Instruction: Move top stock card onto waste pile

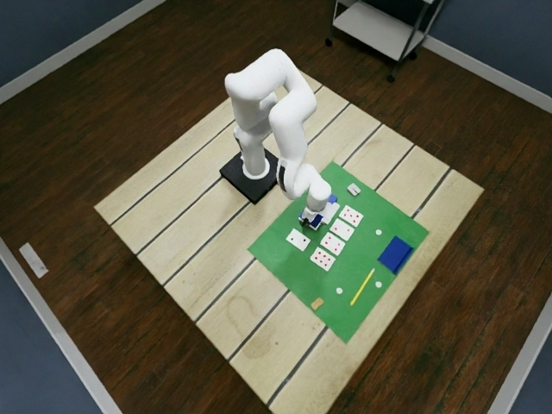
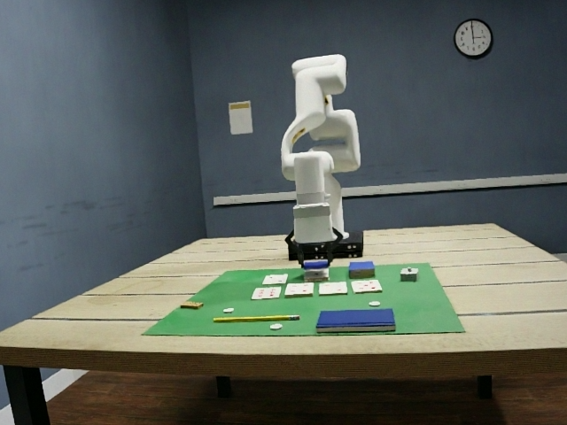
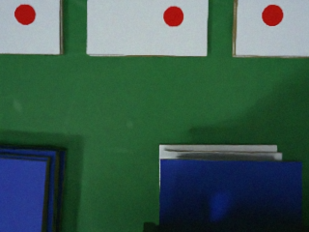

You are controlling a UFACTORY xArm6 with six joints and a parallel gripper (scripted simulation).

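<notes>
Right now the face-up card is 110 mm to the right of my hand, 40 mm below it and 20 mm ahead of it. Round my hand: yellow pencil (340 mm ahead, 90 mm to the right, 40 mm below); then green mat (150 mm ahead, 60 mm below); then grey block (240 mm to the left, 60 mm ahead, 30 mm below).
</notes>
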